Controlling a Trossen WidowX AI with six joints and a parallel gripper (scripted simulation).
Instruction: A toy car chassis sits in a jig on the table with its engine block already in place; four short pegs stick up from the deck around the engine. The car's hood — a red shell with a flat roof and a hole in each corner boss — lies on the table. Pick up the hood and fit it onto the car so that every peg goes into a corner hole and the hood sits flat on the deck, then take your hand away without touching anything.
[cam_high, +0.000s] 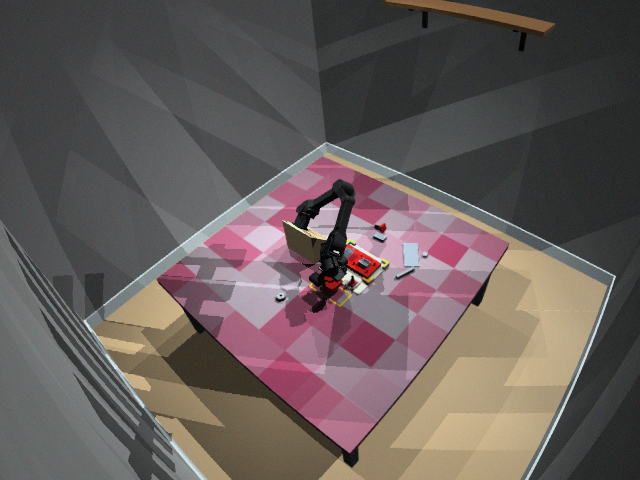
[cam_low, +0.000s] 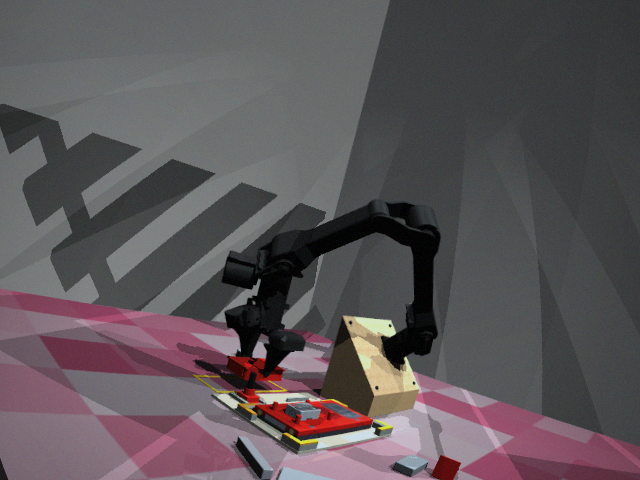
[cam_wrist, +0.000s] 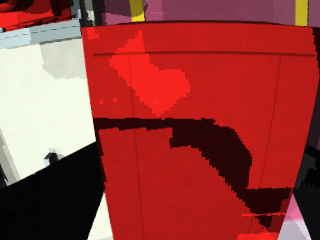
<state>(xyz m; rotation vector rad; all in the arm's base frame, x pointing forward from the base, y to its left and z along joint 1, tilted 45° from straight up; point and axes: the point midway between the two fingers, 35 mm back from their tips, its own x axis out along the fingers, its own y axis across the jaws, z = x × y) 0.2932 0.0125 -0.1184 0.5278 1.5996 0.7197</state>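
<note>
The grey engine block lies 20 cm to the left of my gripper tip, 2 cm below it and 2 cm ahead of it. From my gripper tip the other things lie so: red hood right at my gripper tip; then white jig 17 cm to the left, 3 cm below, 1 cm behind.
</note>
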